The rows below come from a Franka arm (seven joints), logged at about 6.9 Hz.
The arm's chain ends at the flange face. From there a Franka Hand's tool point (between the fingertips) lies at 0.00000 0.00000 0.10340 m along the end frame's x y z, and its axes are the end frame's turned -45 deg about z.
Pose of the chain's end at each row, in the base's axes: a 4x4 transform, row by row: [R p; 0 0 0 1], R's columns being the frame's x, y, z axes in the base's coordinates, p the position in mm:
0.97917 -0.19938 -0.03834 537.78; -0.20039 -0.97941 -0.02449 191.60; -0.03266 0.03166 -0.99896 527.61; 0 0 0 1
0.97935 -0.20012 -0.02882 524.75; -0.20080 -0.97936 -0.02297 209.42; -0.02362 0.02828 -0.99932 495.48; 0 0 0 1
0.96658 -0.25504 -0.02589 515.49; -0.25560 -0.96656 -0.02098 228.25; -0.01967 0.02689 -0.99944 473.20; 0 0 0 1
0.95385 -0.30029 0.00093 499.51; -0.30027 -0.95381 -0.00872 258.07; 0.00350 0.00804 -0.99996 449.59; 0 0 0 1
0.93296 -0.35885 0.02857 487.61; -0.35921 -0.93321 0.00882 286.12; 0.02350 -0.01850 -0.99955 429.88; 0 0 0 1
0.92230 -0.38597 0.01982 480.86; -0.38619 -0.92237 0.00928 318.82; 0.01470 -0.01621 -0.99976 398.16; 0 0 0 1
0.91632 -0.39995 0.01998 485.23; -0.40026 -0.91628 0.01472 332.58; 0.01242 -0.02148 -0.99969 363.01; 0 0 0 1
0.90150 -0.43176 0.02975 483.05; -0.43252 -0.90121 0.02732 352.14; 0.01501 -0.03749 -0.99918 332.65; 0 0 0 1
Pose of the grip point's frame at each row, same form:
0.83336 0.55139 -0.03834 533.82; 0.55085 -0.83424 -0.02449 189.07; -0.04548 -0.00071 -0.99896 424.32; 0 0 0 1
0.83401 0.55100 -0.02882 521.77; 0.55053 -0.83450 -0.02297 207.04; -0.03670 0.00330 -0.99932 392.15; 0 0 0 1
0.86382 0.50313 -0.02589 512.81; 0.50272 -0.86420 -0.02098 226.08; -0.03292 0.00511 -0.99944 369.86; 0 0 0 1
0.88681 0.46214 0.00093 499.61; 0.46212 -0.88677 -0.00872 257.17; -0.00321 0.00816 -0.99996 346.19; 0 0 0 1
0.91345 0.40596 0.02857 490.56; 0.40588 -0.91388 0.00882 287.03; 0.02970 0.00354 -0.99955 326.53; 0 0 0 1
0.92509 0.37924 0.01982 482.91; 0.37914 -0.92529 0.00928 319.78; 0.02186 -0.00107 -0.99976 294.78; 0 0 0 1
0.93074 0.36513 0.01998 487.30; 0.36488 -0.93093 0.01472 334.10; 0.02397 -0.00641 -0.99969 259.64; 0 0 0 1
0.94276 0.33216 0.02975 486.13; 0.33141 -0.94309 0.02732 354.96; 0.03712 -0.01590 -0.99918 229.33; 0 0 0 1

